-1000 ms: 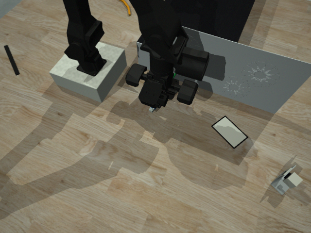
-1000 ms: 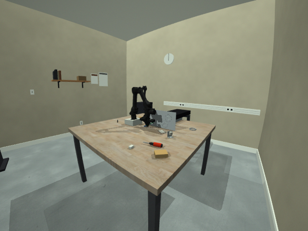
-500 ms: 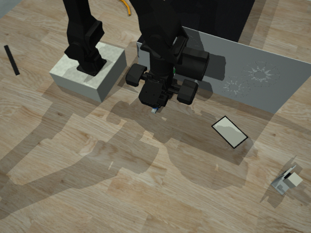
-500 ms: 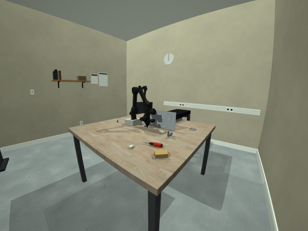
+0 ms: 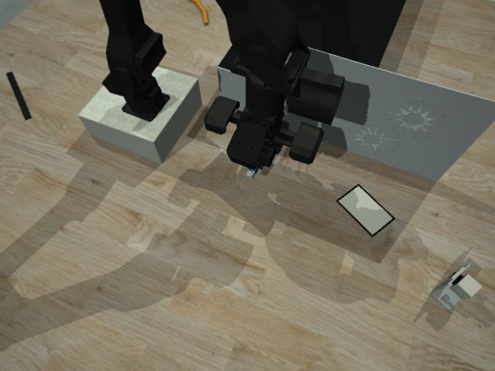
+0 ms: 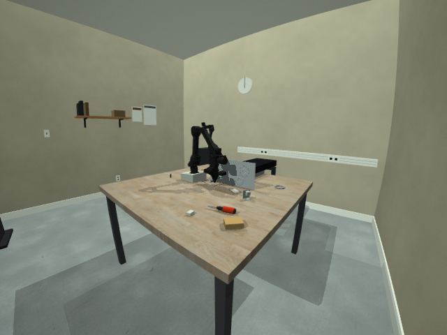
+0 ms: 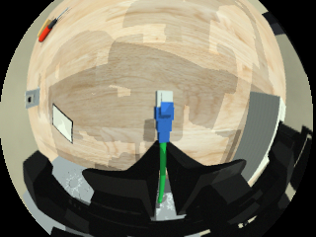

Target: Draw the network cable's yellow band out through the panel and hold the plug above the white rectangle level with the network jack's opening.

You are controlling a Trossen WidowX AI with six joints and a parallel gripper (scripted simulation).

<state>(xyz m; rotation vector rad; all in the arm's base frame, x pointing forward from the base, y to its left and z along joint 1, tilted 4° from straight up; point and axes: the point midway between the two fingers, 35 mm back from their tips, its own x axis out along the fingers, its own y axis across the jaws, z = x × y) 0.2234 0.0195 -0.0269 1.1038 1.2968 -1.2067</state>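
The white rectangle is 20 cm ahead of my hand and 6 cm below it. The rest, counted from my hand: screwdriver 35 cm ahead, 32 cm to the right, 4 cm below; orange cable 39 cm behind, 33 cm to the left, 5 cm below; blue plug 4 cm to the right, 2 cm below.
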